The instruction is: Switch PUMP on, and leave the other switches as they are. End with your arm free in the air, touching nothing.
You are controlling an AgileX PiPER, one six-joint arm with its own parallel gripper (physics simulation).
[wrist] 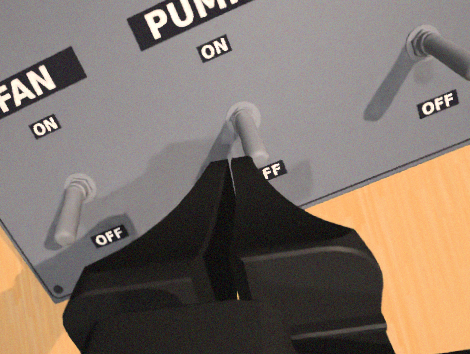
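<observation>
The PUMP switch is a grey toggle lever (249, 134) at the middle of the wrist view, under the PUMP label (187, 17). Its tip points down toward its OFF mark (273, 171). The PUMP ON mark (214, 48) is above the lever's base. My gripper (234, 182) is shut, with the fingertips together just below and left of the PUMP lever's tip. The right finger slightly overlaps the OFF mark. Whether the fingertips touch the lever, I cannot tell.
The FAN lever (71, 214) is at the left and points down toward its OFF mark (109, 235). Another lever (446, 54) at the right edge points down and right, above an OFF mark (437, 104). The grey panel (320, 75) lies over a wooden table (420, 225).
</observation>
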